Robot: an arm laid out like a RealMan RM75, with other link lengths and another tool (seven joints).
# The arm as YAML. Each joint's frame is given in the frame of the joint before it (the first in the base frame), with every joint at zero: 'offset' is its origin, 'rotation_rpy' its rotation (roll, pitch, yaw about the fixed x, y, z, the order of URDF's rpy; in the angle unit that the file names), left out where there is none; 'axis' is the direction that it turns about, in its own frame. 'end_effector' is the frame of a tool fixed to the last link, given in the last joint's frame.
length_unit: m
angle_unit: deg
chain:
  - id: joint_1
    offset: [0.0, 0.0, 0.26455]
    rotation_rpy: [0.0, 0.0, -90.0]
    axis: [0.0, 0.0, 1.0]
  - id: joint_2
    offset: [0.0, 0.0, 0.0]
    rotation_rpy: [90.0, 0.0, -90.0]
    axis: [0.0, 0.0, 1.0]
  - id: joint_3
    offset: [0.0, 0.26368, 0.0]
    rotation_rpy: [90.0, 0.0, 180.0]
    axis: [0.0, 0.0, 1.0]
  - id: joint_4
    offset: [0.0, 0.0, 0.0]
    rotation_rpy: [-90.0, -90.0, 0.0]
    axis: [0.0, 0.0, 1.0]
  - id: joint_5
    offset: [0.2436, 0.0, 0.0]
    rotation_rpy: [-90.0, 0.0, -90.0]
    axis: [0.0, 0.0, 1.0]
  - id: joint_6
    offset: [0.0, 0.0, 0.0]
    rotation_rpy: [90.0, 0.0, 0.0]
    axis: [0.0, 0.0, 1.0]
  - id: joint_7
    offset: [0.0, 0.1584, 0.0]
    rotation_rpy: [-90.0, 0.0, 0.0]
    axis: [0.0, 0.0, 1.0]
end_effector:
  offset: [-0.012, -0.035, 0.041]
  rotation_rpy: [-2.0, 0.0, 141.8]
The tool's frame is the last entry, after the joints.
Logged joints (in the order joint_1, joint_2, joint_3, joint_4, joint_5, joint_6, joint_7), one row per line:
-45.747, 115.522, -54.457, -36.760, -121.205, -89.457, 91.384
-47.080, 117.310, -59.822, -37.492, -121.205, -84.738, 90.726
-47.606, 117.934, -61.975, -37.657, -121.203, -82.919, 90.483
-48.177, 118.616, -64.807, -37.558, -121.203, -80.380, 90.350
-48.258, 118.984, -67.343, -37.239, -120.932, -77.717, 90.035
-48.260, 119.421, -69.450, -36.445, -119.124, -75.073, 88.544
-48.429, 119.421, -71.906, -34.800, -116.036, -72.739, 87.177
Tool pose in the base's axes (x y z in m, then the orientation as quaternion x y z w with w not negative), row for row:
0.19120, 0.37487, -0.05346, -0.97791, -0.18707, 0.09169, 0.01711
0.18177, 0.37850, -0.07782, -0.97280, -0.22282, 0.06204, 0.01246
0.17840, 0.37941, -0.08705, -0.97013, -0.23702, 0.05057, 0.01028
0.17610, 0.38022, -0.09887, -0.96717, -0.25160, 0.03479, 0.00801
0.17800, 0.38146, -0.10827, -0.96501, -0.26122, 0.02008, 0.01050
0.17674, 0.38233, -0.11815, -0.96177, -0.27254, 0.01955, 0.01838
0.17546, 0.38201, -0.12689, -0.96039, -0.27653, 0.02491, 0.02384
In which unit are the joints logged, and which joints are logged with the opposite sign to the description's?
The joints are logged in degrees. Opposite sign: joint_1.
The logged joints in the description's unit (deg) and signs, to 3 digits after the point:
45.747, 115.522, -54.457, -36.760, -121.205, -89.457, 91.384
47.080, 117.310, -59.822, -37.492, -121.205, -84.738, 90.726
47.606, 117.934, -61.975, -37.657, -121.203, -82.919, 90.483
48.177, 118.616, -64.807, -37.558, -121.203, -80.380, 90.350
48.258, 118.984, -67.343, -37.239, -120.932, -77.717, 90.035
48.260, 119.421, -69.450, -36.445, -119.124, -75.073, 88.544
48.429, 119.421, -71.906, -34.800, -116.036, -72.739, 87.177

